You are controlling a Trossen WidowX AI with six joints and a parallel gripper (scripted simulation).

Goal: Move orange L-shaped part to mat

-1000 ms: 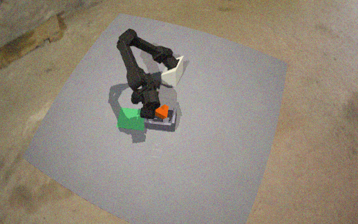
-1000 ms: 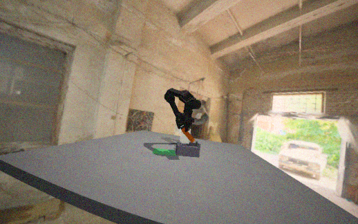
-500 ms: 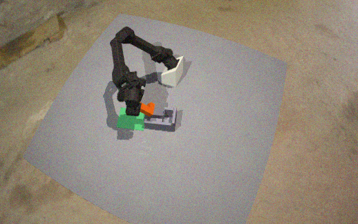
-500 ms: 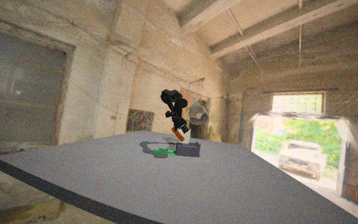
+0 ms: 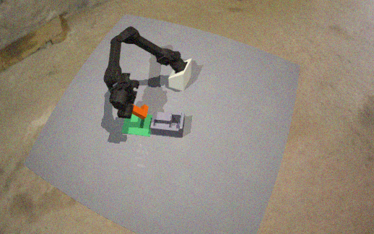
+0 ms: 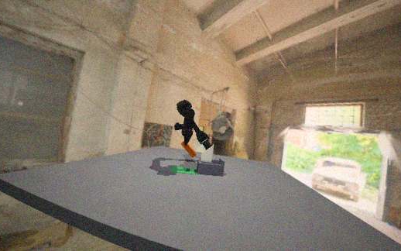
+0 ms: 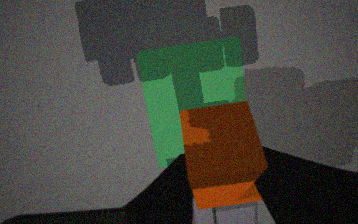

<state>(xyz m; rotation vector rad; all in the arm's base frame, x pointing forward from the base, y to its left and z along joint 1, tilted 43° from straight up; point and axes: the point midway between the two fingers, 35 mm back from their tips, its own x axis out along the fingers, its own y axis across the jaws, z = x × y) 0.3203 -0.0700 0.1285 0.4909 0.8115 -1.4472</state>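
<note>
Right now the green mat is 16 cm below my gripper tip and 1 cm to the left of it. From my gripper tip the other things lie so: orange l-shaped part 3 cm to the left, 3 cm below, 2 cm behind.
</note>
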